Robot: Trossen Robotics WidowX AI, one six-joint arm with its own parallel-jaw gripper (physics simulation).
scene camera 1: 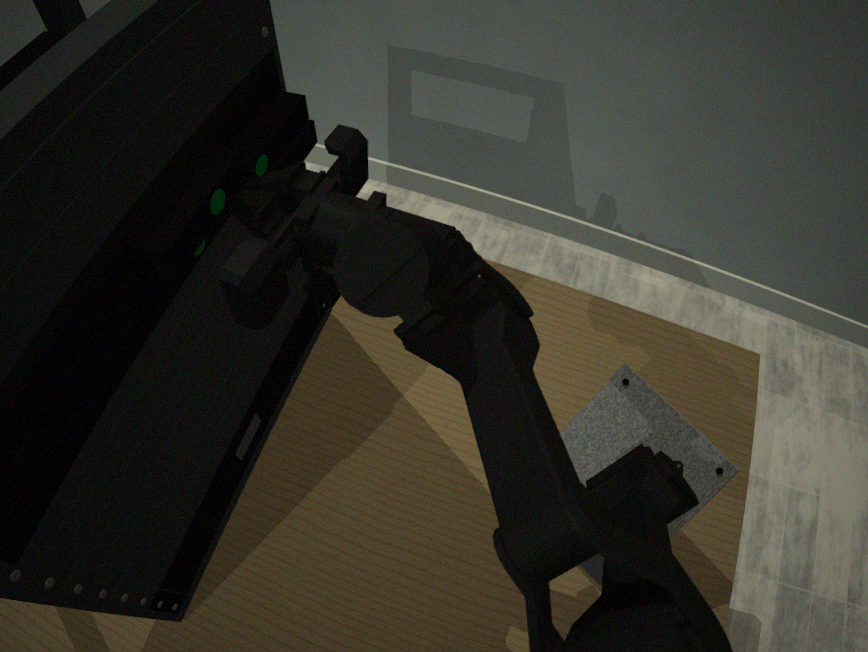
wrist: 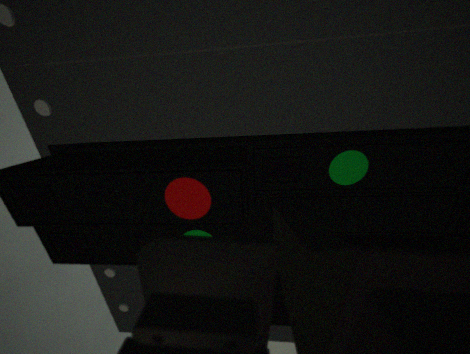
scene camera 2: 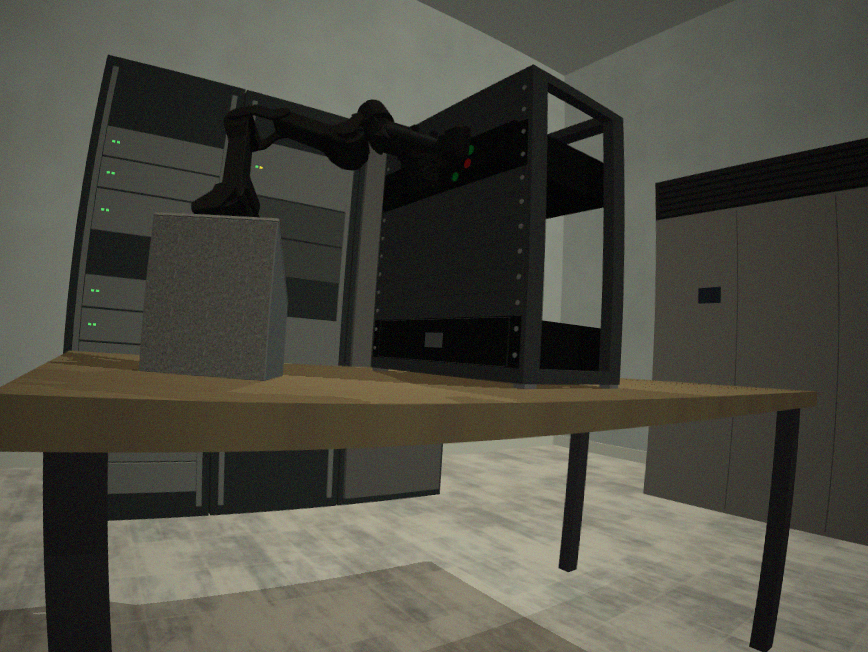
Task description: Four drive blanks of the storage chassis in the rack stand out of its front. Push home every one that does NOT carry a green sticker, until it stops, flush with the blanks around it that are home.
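Places are measured from the arm's base along level axes (x down, y back, z left), in millimetres.
Pixels of known places: gripper, fingertip midpoint: [wrist: 268,204] [scene camera 2: 468,161]; arm's base, link origin: [scene camera 1: 651,487] [scene camera 2: 204,256].
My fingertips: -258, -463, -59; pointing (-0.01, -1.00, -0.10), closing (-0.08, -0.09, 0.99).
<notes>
Ahead of a thing's pixels: the offset from my fingertips to its middle, as dx, dy, dz. "spot": to the spot under its first point.
The storage chassis @(spot: -23, -11, +161) [scene camera 1: 91,336] has dark blanks. In the wrist view the red-stickered blank [wrist: 188,198] [scene camera 2: 467,163] stands out at the rack's end. A green-stickered blank [wrist: 197,233] [scene camera 2: 470,149] [scene camera 1: 261,164] beside it also stands out, its sticker partly covered by my gripper. Another green-stickered blank [wrist: 348,167] is right of these in the wrist view; how far it stands out I cannot tell. Scene camera 1 also shows a green sticker @(-36, +33, +37) [scene camera 1: 218,201]. My gripper [scene camera 1: 239,202] [scene camera 2: 449,150] [wrist: 268,204] is shut and empty, close before the blanks. Contact is not discernible, and shadow hides other blank edges.
The rack @(+133, -162, +88) [scene camera 2: 534,231] stands on the wooden table [scene camera 1: 336,491] [scene camera 2: 421,421]. A plain panel [scene camera 2: 449,259] [wrist: 250,95] adjoins the row of blanks. The arm's base stands on a grey pedestal [scene camera 2: 210,294] [scene camera 1: 603,428]. Equipment cabinets [scene camera 2: 168,98] are behind.
</notes>
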